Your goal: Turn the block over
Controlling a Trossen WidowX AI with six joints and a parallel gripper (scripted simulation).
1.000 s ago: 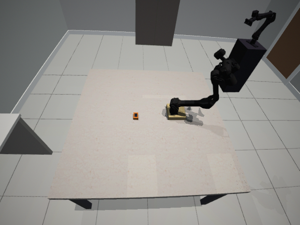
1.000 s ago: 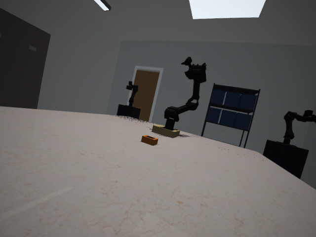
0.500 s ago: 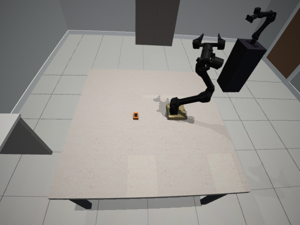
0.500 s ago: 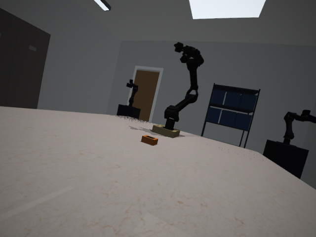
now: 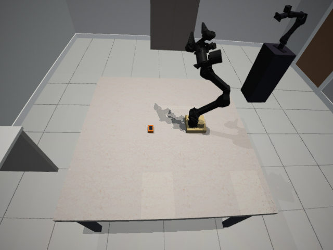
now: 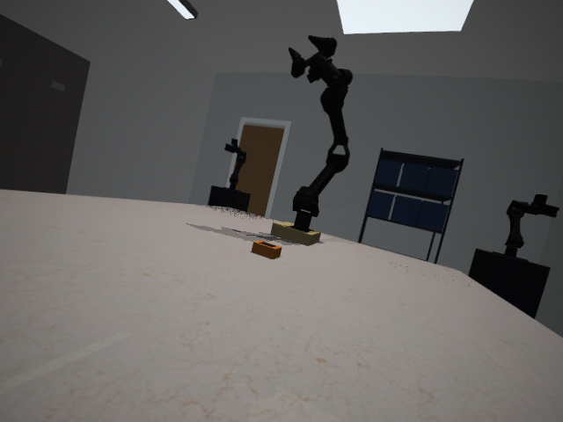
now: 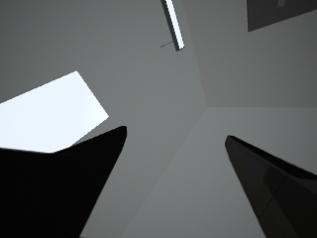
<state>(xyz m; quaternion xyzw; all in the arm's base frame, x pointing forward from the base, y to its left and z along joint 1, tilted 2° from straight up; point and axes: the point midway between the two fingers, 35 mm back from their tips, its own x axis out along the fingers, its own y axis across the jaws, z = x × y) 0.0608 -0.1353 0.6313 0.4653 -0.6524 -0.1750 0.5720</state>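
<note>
Now: the block 26 cm ahead of my gripper tip, 15 cm to the left of it and 68 cm below it.
</note>
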